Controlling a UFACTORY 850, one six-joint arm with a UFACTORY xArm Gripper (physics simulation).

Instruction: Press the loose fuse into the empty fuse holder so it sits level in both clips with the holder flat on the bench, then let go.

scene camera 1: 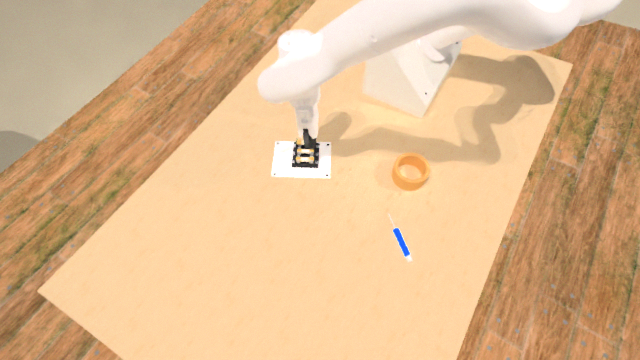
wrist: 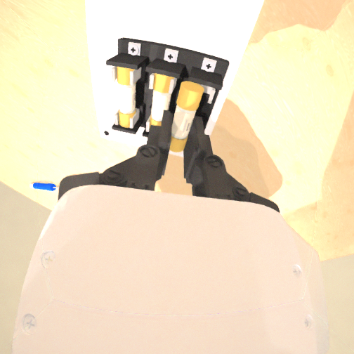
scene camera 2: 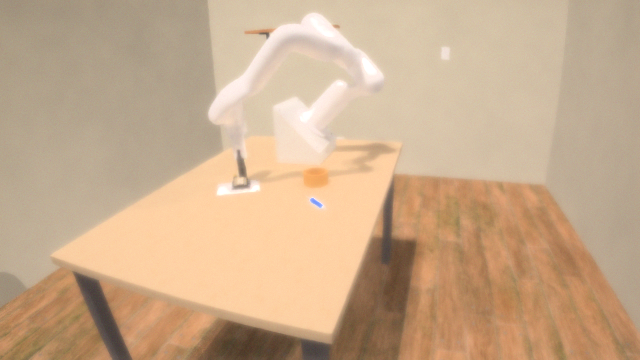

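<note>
My gripper (wrist: 178, 128) (scene camera 1: 309, 144) (scene camera 2: 242, 175) is shut on a fuse (wrist: 184, 120) with yellow end caps and a pale middle. In the wrist view the fuse lies over the right-hand slot of the black fuse holder (wrist: 172, 42), its far cap beside a metal clip (wrist: 211, 94). The fuse looks a little slanted against the slot; whether it touches the clips is hidden. The other two slots hold fuses (wrist: 127, 97) (wrist: 160, 102). The holder (scene camera 1: 305, 164) stands on a white plate (scene camera 1: 282, 167) (scene camera 2: 225, 190) (wrist: 240, 20) on the bench.
An orange ring-shaped bowl (scene camera 1: 410, 184) (scene camera 2: 315, 180) stands on the bench (scene camera 1: 225, 260) (scene camera 2: 215, 240), to the right of the plate in both scene views. A blue-handled screwdriver (scene camera 1: 401, 242) (scene camera 2: 316, 203) (wrist: 44, 186) lies nearer those cameras. The arm's pale base (scene camera 1: 395, 85) (scene camera 2: 295, 140) stands behind.
</note>
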